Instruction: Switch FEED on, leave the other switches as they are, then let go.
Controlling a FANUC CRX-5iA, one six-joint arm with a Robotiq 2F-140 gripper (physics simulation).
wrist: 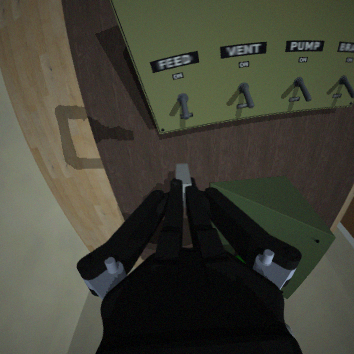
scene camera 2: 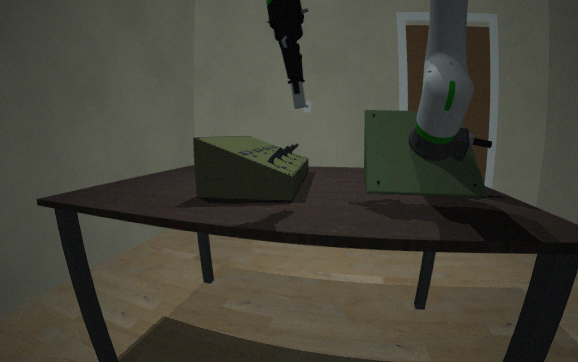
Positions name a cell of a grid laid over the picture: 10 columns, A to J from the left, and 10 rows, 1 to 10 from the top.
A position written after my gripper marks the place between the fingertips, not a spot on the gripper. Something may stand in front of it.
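Looking at the scene, I find my gripper in the wrist view (F5), and I can see it in scene camera 2 (F3) too.
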